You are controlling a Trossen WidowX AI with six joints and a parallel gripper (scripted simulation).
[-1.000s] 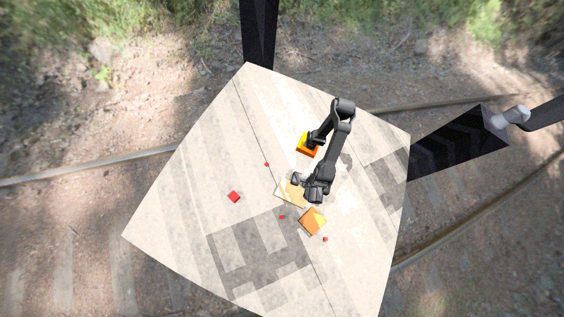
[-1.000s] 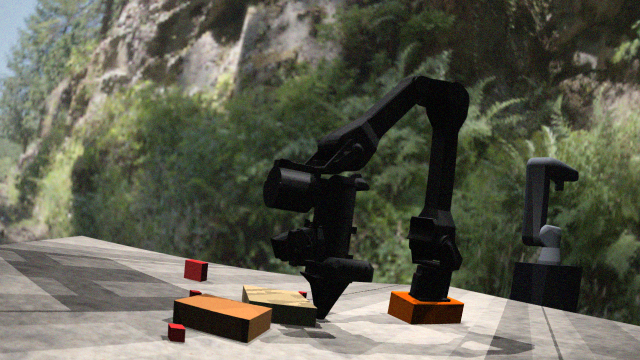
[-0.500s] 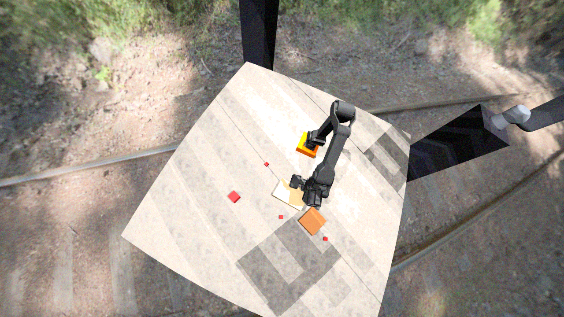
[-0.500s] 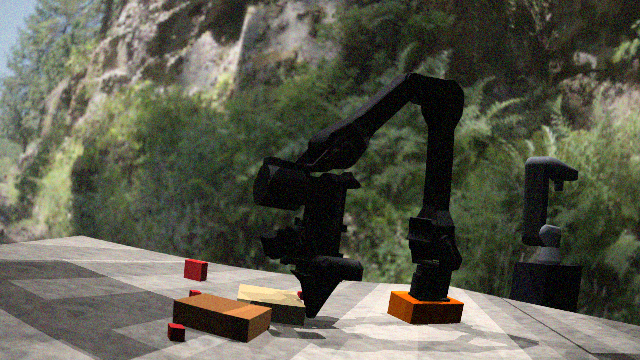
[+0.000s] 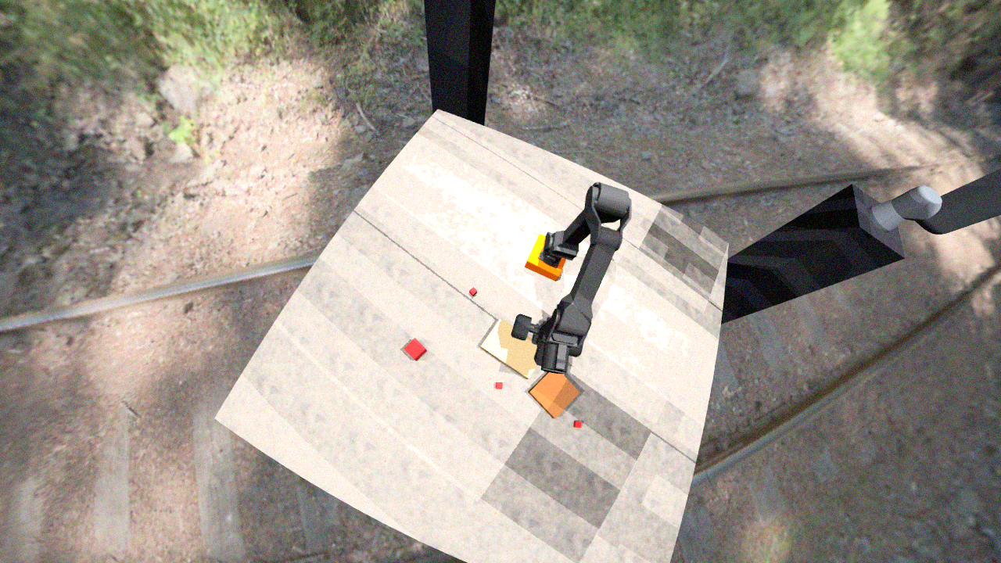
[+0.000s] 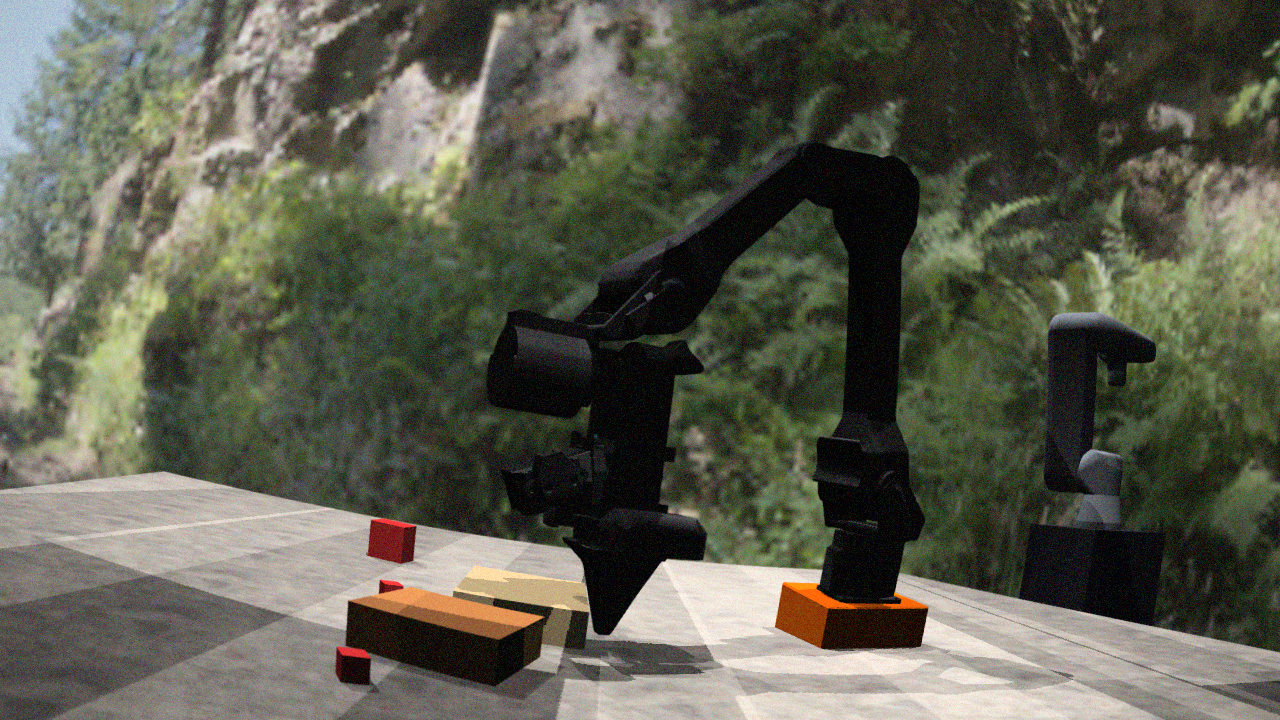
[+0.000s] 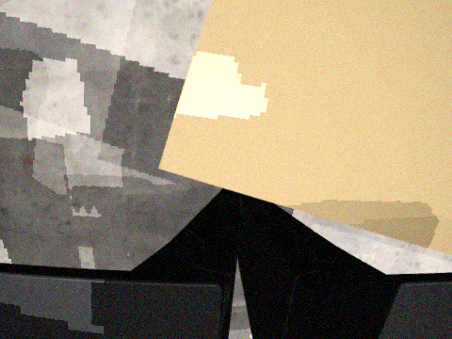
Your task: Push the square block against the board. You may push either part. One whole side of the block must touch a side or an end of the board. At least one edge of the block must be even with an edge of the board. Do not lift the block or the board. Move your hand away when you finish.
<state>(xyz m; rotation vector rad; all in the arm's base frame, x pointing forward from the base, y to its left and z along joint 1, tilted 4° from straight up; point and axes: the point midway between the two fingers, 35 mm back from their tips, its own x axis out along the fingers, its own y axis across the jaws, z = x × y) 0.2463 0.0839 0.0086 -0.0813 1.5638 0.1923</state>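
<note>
The board is 60 mm to the right of my gripper tip, 60 mm ahead of it and 10 mm above it. Also, from my gripper tip: orange square block: 110 mm ahead, 90 mm to the left, 10 mm above; then red cube: 290 mm to the right, 190 mm ahead, 10 mm above.
</note>
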